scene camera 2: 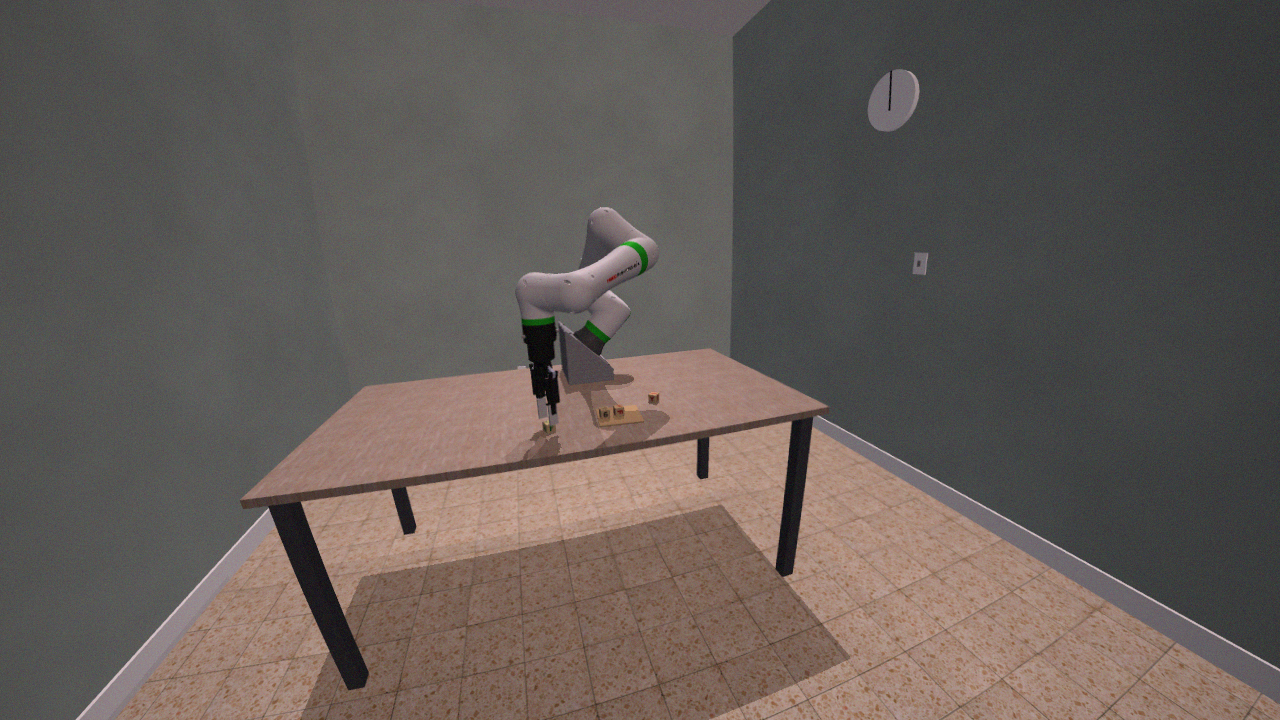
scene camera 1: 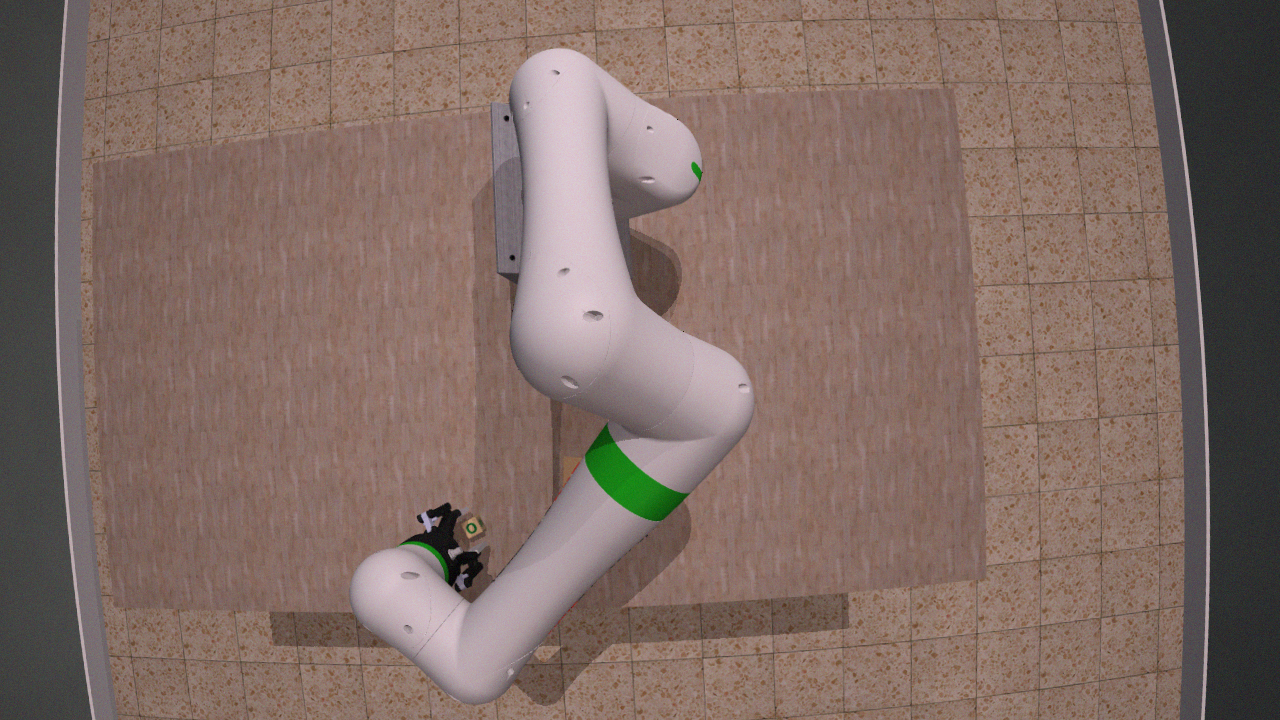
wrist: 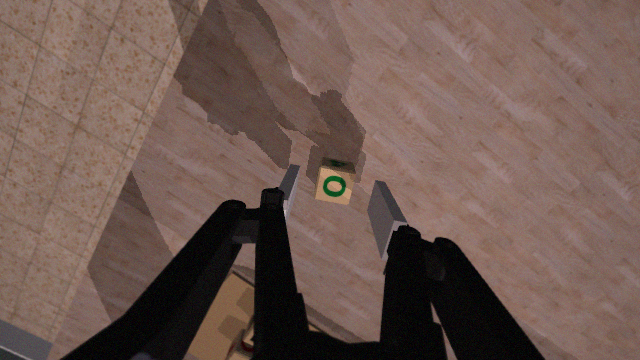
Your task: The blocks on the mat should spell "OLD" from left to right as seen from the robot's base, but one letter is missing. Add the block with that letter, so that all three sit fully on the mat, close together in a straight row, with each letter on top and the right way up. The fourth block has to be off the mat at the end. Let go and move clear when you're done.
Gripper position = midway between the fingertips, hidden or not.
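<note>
Scene camera 1 shows my gripper (scene camera 1: 471, 528). Gripper visible also in scene camera 2, at (scene camera 2: 548, 420), and in the wrist view, at (wrist: 334, 188).
</note>
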